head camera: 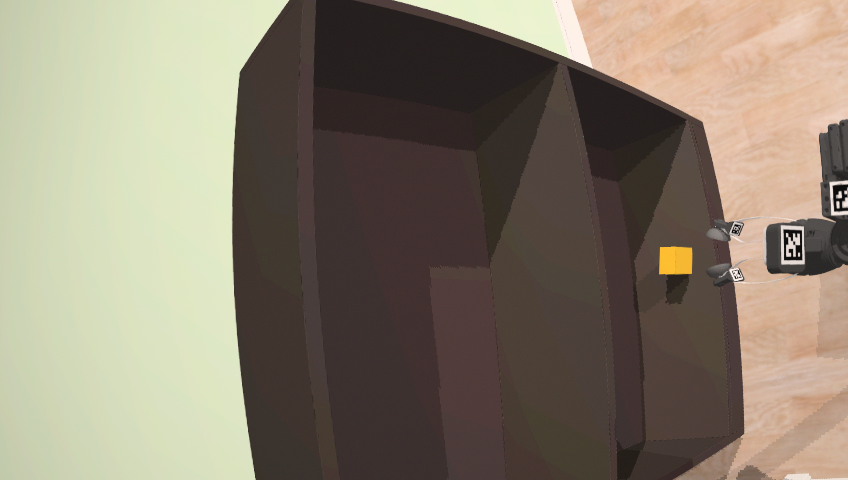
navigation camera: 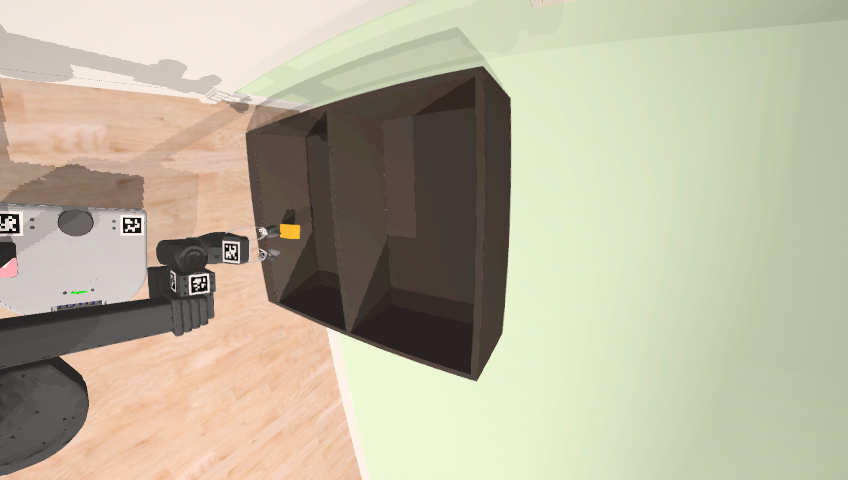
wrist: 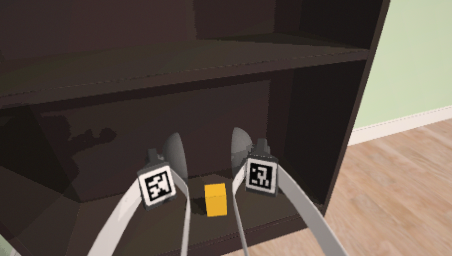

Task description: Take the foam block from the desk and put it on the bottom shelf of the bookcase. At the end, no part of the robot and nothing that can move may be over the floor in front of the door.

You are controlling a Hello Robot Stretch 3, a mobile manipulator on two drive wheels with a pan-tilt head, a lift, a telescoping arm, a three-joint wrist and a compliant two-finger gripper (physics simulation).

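Pixels of known places: gripper, fingertip midpoint: (head camera: pixel 709 253) (navigation camera: pixel 278 242) (wrist: pixel 208 148); robot's base, origin of the base link: (navigation camera: pixel 76 221).
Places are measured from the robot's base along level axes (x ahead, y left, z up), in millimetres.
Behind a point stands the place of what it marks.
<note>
The foam block (head camera: pixel 675 260) @(x -18, y -696, z 188 mm) (navigation camera: pixel 289 231) @(x -17, y -696, z 178 mm) (wrist: pixel 216 200) @(x -20, y -696, z 170 mm), a yellow-orange block, stands on the bottom shelf (head camera: pixel 684 368) @(x 237, y -700, z 100 mm) (navigation camera: pixel 279 172) @(x 244, y -673, z 100 mm) (wrist: pixel 270 210) @(x -185, y -694, z 100 mm) of the dark brown bookcase (head camera: pixel 267 237) @(x -29, y -733, z 1060 mm) (navigation camera: pixel 495 208) @(x 107, y -695, z 1060 mm) (wrist: pixel 200 74). It is a little behind the shelf's front edge. My gripper (head camera: pixel 717 252) @(x -18, y -402, z 582 mm) (navigation camera: pixel 273 242) @(x -18, y -402, z 582 mm) (wrist: pixel 208 148) @(x -18, y -402, z 582 mm) is partly open and empty, at the bookcase's front, apart from the block. In the wrist view the block shows beyond and below the fingertips, between the finger strips. The desk does not show, and I cannot make out the door.
The bookcase's middle board (head camera: pixel 547 267) @(x -2, y -736, z 580 mm) (navigation camera: pixel 357 208) @(x 92, y -701, z 580 mm) is above the block. A green wall (head camera: pixel 119 237) @(x -28, y -962, z 1253 mm) (navigation camera: pixel 654 237) @(x 69, y -940, z 1501 mm) (wrist: pixel 415 60) @(x -966, y -1166, z 400 mm) is behind the bookcase, with a white baseboard (wrist: pixel 400 127) @(x -1040, y -1169, z 33 mm). My arm (navigation camera: pixel 89 327) @(x -98, y -11, z 772 mm) and pale base (navigation camera: pixel 113 255) @(x -91, y -82, z 160 mm) are over the wooden floor (head camera: pixel 773 118) @(x -357, y -473, z 0 mm) (navigation camera: pixel 238 386) @(x -772, y -511, z 0 mm) (wrist: pixel 400 200) @(x -711, y -744, z 0 mm).
</note>
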